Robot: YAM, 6 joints.
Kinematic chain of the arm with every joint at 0, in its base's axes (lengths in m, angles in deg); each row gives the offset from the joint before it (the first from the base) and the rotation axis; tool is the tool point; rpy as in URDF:
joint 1: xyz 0 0 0.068 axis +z
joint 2: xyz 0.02 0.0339 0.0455 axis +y
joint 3: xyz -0.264 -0.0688 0 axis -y
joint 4: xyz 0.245 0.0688 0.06 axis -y
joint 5: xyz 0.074 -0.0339 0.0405 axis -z
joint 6: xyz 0.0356 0 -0.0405 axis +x
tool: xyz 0 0 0 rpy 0 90 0
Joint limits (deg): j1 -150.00..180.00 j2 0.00..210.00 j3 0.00..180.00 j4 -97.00..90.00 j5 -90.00..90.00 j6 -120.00..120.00
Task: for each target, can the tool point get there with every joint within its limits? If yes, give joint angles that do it. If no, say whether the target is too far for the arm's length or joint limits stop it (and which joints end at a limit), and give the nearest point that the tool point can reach.
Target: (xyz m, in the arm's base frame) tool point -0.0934 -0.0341 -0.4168
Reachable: no: joint limits stop it (at a limit: joint 1, joint 2) | nearest point -0.1076 -0.0551 -0.3564 | short by 0.065 m
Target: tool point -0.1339 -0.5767 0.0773
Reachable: yes | joints -103.29 161.74 139.74 -27.12 -3.69 95.32
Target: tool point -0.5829 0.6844 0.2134
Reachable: no: too far | nearest point -0.4162 0.4886 0.1842 | short by 0.259 m
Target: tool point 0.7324 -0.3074 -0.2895
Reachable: no: too far | nearest point 0.5303 -0.2226 -0.1754 | short by 0.247 m
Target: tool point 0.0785 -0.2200 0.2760
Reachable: yes | joints -67.78 58.15 38.60 -0.08 17.15 10.45
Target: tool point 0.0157 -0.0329 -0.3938
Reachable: no: joint limits stop it (at a limit: joint 2) | nearest point 0.0304 -0.0637 -0.3335 | short by 0.069 m
